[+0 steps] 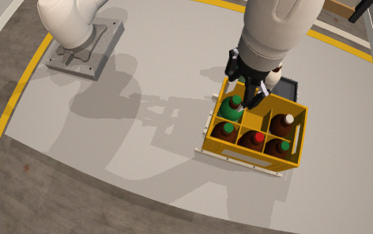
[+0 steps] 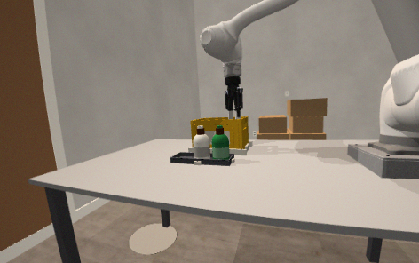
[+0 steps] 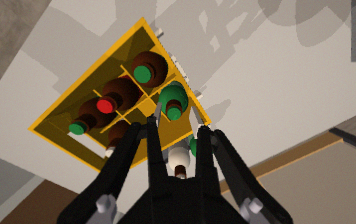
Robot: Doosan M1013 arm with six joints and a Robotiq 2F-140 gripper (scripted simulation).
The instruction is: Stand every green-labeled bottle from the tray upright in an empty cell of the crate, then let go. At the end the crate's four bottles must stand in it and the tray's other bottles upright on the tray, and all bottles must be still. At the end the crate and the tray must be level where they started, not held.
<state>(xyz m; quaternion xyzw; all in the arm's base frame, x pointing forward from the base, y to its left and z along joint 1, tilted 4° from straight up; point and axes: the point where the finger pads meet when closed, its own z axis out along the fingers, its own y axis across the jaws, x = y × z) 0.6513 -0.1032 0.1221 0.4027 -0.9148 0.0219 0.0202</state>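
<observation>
Now: the yellow crate 100 mm below my hand, 90 mm ahead of it and 40 mm to the right of it. From my hand the other things lie so: red-capped bottle 90 mm below, 90 mm ahead, 80 mm to the right; brown bottle 170 mm ahead, 90 mm below; white-labeled bottle 180 mm to the left, 110 mm ahead, 100 mm below.
</observation>
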